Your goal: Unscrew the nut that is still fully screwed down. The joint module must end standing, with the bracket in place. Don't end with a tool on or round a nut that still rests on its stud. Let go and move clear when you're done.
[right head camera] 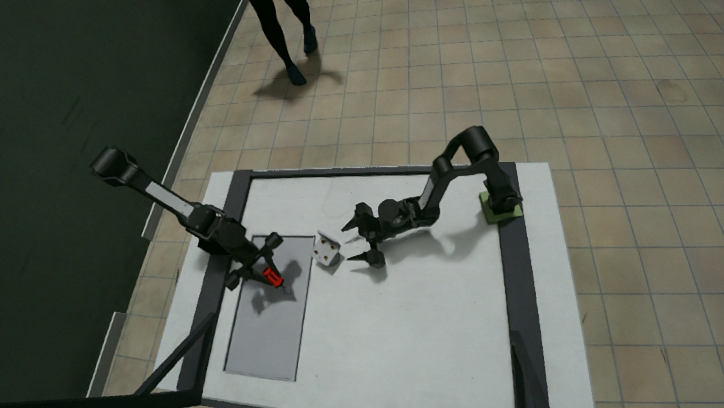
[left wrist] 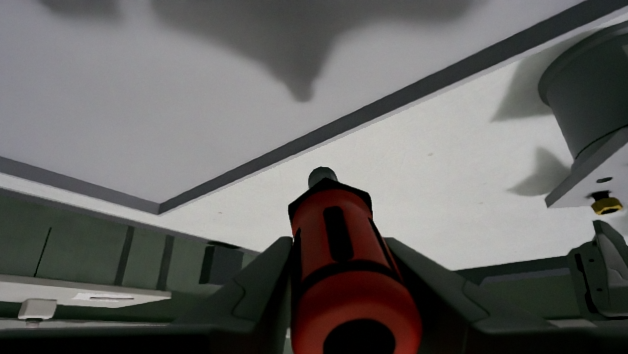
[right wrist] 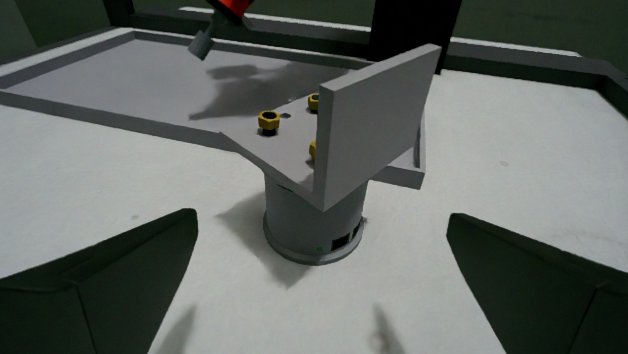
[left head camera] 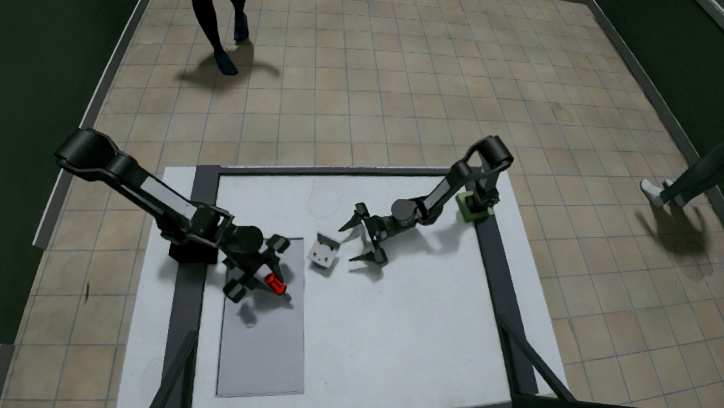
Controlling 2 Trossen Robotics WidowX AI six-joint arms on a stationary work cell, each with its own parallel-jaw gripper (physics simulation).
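The grey joint module (left wrist: 590, 100) (right wrist: 310, 220) stands upright on the table, with the L-shaped bracket (left head camera: 321, 254) (right head camera: 324, 254) (left wrist: 575, 186) (right wrist: 375, 125) on top. In the right wrist view, a brass nut (right wrist: 269, 120) and two partly hidden nuts (right wrist: 313, 102) (right wrist: 313, 149) sit raised on dark studs. My left gripper (left head camera: 275, 284) (right head camera: 272, 277) (left wrist: 336, 249) is shut on the red nut driver (left head camera: 277, 286) (right head camera: 274, 278) (left wrist: 350, 295) (right wrist: 236, 7), held above the tray, apart from the module. My right gripper (left head camera: 345, 245) (right head camera: 346, 244) is open and empty beside the module, touching nothing. Whether the driver's socket holds a nut is hidden.
The shallow grey tray (left head camera: 260, 354) (right head camera: 265, 349) (left wrist: 125, 125) (right wrist: 100, 118) lies at the left of the table, its edge near the module. Dark frame rails (left head camera: 493, 283) (right head camera: 519, 283) run along the table's sides. People's legs show on the floor beyond the table.
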